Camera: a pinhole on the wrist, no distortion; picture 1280 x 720 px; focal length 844.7 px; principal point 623.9 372.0 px. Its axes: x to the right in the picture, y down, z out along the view. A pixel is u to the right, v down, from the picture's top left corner.
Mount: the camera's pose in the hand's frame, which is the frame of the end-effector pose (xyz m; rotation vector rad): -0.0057 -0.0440 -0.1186 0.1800 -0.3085 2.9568
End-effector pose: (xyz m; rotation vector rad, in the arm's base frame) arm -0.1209 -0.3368 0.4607 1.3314 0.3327 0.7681
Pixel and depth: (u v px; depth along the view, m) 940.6 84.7 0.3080
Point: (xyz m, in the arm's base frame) -0.0374 -0.5436 0.5060
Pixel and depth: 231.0 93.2 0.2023
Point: 0.0244 -0.3171 0.4683
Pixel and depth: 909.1 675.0 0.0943
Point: -0.1345 -0.3411 0.3595
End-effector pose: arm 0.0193 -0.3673 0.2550 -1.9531 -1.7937 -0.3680
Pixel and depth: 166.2 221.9 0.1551
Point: -0.0348 -0.2674 0.2900
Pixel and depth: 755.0 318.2 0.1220
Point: -0.0414 -0.3717 0.2556
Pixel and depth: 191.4 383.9 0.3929
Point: -0.1416 -0.0433 0.1915
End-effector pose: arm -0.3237 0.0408 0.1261 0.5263 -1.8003 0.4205
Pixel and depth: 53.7 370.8 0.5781
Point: -0.6175 -0.4156 0.4394
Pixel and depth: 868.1 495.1 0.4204
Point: -0.4401 -0.2493 -0.0417
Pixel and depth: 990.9 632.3 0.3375
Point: -0.3511 -0.2146 -0.0563
